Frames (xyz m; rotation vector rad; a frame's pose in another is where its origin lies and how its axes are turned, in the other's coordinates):
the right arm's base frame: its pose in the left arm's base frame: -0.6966 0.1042 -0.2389 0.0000 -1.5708 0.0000
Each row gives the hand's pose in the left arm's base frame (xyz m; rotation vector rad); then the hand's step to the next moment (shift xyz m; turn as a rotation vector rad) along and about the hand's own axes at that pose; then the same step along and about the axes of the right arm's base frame.
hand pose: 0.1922 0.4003 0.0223 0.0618 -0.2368 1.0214
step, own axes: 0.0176 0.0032 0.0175 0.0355 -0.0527 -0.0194
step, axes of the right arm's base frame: 0.0208 0.0136 -0.0031 -0.0078 0.0053 -0.0658
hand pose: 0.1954 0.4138 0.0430 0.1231 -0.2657 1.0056
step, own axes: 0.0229 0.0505 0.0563 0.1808 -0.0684 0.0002
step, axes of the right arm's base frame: 0.0594 0.0330 0.0403 0.0515 0.1112 -0.1495
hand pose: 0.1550 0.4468 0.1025 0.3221 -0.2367 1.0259
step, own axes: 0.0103 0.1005 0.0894 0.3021 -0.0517 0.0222
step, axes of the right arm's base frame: 0.1017 0.0231 0.0856 0.1158 0.2077 -0.1947
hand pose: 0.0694 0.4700 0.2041 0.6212 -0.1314 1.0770
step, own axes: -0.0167 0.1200 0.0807 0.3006 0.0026 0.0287
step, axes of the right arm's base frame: 0.1090 -0.0174 0.0949 0.1428 0.2205 -0.1489
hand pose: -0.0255 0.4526 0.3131 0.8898 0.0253 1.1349
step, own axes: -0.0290 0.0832 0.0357 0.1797 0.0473 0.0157
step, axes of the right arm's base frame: 0.0640 -0.0336 0.0617 0.1129 0.1386 -0.0531
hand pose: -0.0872 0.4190 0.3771 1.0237 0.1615 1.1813
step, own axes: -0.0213 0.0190 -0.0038 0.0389 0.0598 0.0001
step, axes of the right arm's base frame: 0.0035 -0.0151 0.0243 0.0587 0.0324 0.0244
